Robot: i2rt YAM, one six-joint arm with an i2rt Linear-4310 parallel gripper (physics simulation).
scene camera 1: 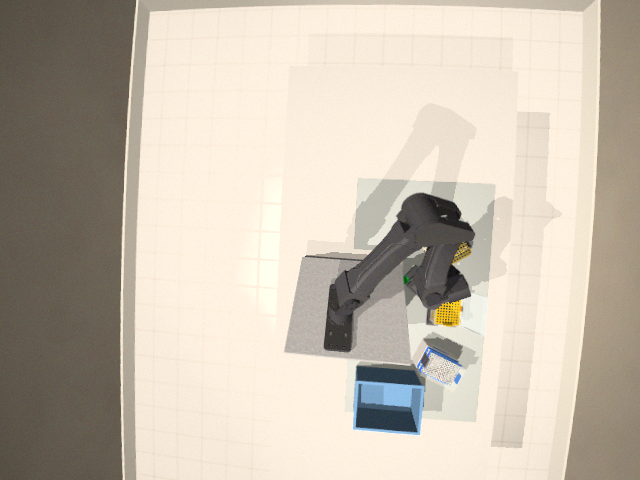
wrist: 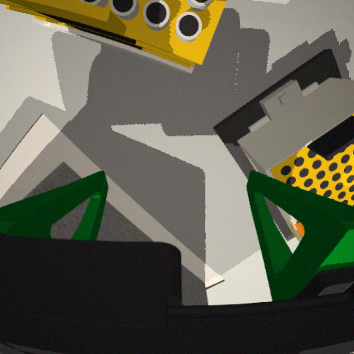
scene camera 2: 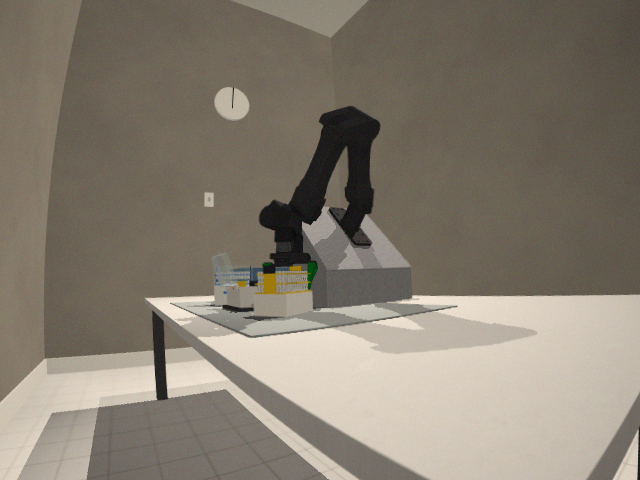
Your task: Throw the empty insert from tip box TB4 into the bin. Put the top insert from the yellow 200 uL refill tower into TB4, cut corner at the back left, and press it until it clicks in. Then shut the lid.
Scene:
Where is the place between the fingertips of the gripper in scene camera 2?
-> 290,292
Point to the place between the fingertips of the gripper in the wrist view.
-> At 176,178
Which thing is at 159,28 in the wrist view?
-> A yellow insert full of tips.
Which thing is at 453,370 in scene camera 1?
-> A blue-and-white tip box.

